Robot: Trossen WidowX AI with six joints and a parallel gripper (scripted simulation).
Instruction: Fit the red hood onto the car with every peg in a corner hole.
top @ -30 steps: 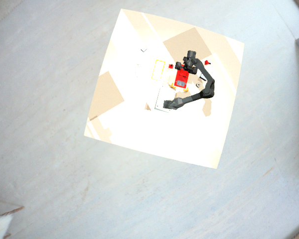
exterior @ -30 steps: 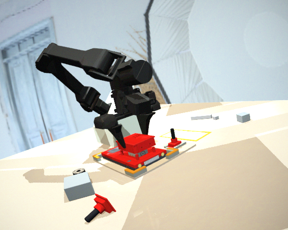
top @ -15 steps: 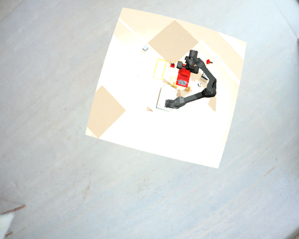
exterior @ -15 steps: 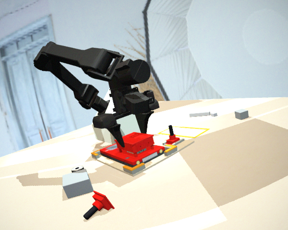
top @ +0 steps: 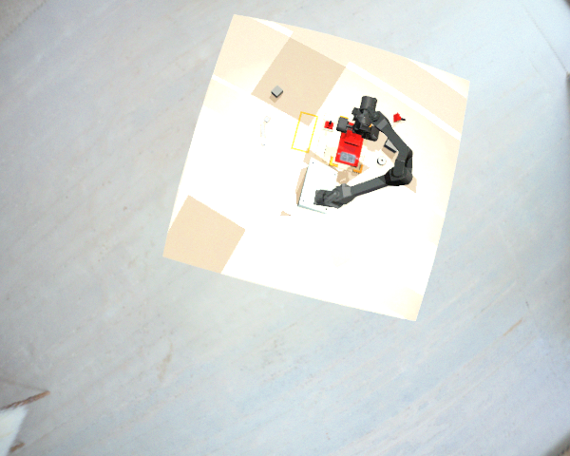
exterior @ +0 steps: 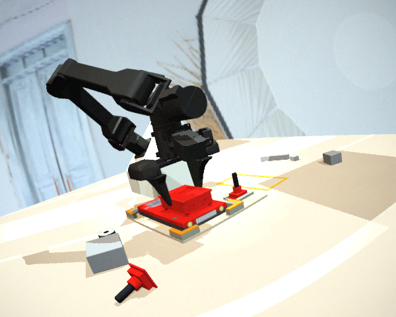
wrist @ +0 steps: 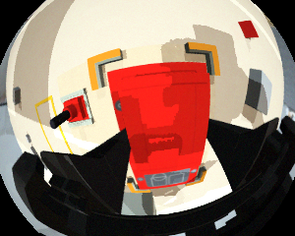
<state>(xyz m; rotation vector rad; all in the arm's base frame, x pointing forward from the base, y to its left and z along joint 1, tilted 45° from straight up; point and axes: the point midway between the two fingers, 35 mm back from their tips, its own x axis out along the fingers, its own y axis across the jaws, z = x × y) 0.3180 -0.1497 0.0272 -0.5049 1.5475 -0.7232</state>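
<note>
My gripper tip is 20 mm above the grey engine block. The rest, counted from my gripper tip: red hood: 10 mm above.
</note>
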